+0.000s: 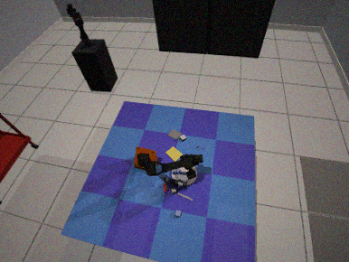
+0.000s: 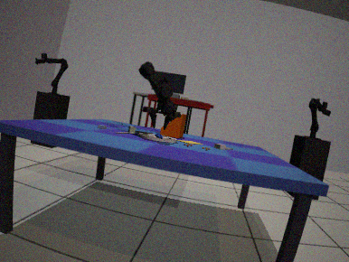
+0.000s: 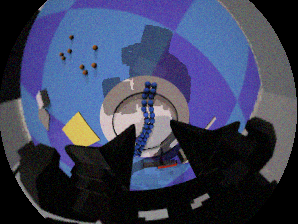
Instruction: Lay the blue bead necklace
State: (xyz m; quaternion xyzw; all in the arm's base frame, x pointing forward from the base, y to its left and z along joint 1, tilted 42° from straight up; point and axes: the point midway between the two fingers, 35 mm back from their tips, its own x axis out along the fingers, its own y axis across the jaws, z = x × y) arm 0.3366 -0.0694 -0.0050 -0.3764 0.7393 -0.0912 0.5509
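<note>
Right now my gripper tip is 3 cm past the round white bead board and 4 cm above it. Round my gripper tip: red-handled tool (15 cm behind, 12 cm to the right, 5 cm below); then yellow card (14 cm behind, 16 cm to the left, 5 cm below); then thin pale stick (18 cm to the right, 5 cm below).
</note>
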